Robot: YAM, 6 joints.
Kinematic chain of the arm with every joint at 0, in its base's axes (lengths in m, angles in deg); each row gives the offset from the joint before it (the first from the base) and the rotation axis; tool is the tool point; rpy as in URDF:
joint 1: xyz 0 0 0.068 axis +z
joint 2: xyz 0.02 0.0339 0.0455 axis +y
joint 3: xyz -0.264 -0.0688 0 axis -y
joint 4: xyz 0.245 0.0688 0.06 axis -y
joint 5: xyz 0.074 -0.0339 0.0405 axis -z
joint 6: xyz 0.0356 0 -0.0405 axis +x
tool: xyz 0 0 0 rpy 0 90 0
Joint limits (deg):
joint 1: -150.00..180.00
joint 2: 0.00..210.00
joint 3: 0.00..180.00
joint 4: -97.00..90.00
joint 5: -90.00..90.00
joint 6: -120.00..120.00
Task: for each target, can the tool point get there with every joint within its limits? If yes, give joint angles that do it. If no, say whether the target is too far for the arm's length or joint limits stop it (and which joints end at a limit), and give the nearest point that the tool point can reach.
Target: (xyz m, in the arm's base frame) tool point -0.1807 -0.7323 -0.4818
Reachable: no: too far | nearest point -0.1235 -0.5004 -0.2629 | short by 0.324 m
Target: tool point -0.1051 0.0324 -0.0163
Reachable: yes | joints 151.92 124.03 13.77 2.57 -35.98 73.28
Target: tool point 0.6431 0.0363 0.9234
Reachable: no: too far | nearest point 0.4014 0.0227 0.6092 | short by 0.397 m
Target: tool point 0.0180 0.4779 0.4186
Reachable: yes | joints 90.29 117.20 124.25 -17.83 34.92 26.19
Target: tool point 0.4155 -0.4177 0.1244
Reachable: yes | joints -43.33 151.65 121.99 3.90 31.77 82.32
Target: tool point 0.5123 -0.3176 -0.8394
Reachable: no: too far | nearest point 0.3331 -0.2065 -0.3507 | short by 0.532 m
